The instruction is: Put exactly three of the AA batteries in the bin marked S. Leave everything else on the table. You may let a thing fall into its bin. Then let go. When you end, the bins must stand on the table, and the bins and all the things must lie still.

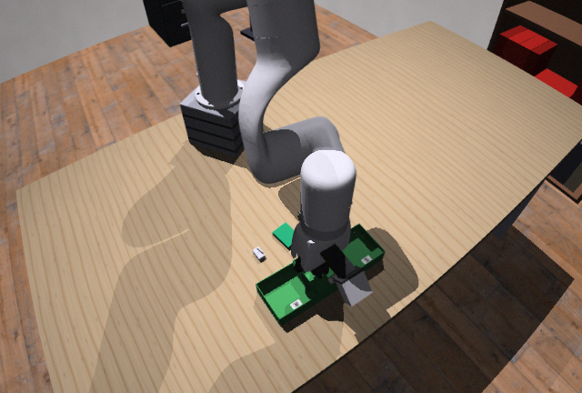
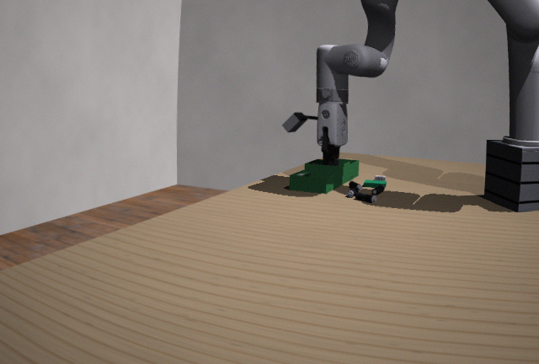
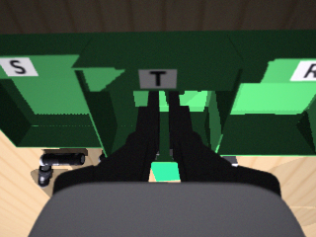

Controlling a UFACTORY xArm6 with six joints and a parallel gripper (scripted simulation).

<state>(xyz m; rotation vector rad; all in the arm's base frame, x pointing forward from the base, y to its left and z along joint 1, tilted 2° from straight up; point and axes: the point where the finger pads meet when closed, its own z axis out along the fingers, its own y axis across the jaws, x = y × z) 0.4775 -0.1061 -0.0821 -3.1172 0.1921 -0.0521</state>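
My hand is 10 mm short of the green bin marked S and 10 mm above it. The rest, counted from my hand: flat green block 110 mm behind, 30 mm below, 10 mm to the left; small white block 120 mm behind, 60 mm to the right, 30 mm below.
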